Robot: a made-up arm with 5 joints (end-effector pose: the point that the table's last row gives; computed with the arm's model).
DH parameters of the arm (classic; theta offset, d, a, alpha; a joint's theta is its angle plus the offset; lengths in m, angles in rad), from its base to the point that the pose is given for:
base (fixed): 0 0 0.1 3.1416
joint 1: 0 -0.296 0.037 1.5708
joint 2: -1.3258 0 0.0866 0
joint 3: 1.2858 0 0.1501 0
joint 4: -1.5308 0.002 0 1.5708
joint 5: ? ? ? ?
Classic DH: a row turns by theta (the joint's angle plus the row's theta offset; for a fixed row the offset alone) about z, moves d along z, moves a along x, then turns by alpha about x.
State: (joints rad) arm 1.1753 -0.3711 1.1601 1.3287 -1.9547
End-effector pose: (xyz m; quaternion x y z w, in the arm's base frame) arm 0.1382 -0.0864 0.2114 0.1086 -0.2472 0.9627 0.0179
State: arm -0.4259 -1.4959 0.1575 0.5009 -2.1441
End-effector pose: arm 0.1329 0.0171 0.5300 0.9018 -0.2413 -0.2771 0.2275
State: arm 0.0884 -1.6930 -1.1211 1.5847 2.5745
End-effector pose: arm -0.0653 0.0167 0.4246 -0.9514 -0.2569 0.1594 0.0586
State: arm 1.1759 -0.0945 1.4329 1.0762 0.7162
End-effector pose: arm 0.1136 -0.0275 0.1839 0.3262 0.2475 -0.2294 0.8830
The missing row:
joint 5: -0.0487 -0.08 0 0
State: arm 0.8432 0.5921 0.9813 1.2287 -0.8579
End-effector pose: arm 0.1224 -0.0222 0.1774 -0.0183 0.5772 -0.6266 0.5234
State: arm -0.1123 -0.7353 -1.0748 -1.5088 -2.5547
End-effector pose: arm -0.0233 -0.0119 0.5026 -0.6272 0.1356 -0.7267 0.2451
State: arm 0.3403 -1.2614 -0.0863 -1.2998 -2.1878
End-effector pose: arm 0.0255 0.0285 0.5271 -0.6974 0.5007 -0.4924 0.1429
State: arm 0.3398 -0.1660 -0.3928 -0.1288 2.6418
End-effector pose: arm 0.3172 -0.0747 0.5177 -0.8992 -0.0942 0.3859 0.1836
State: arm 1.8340 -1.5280 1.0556 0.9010 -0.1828
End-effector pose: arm 0.0609 -0.1526 0.3609 -0.3882 -0.3761 -0.7224 0.4311
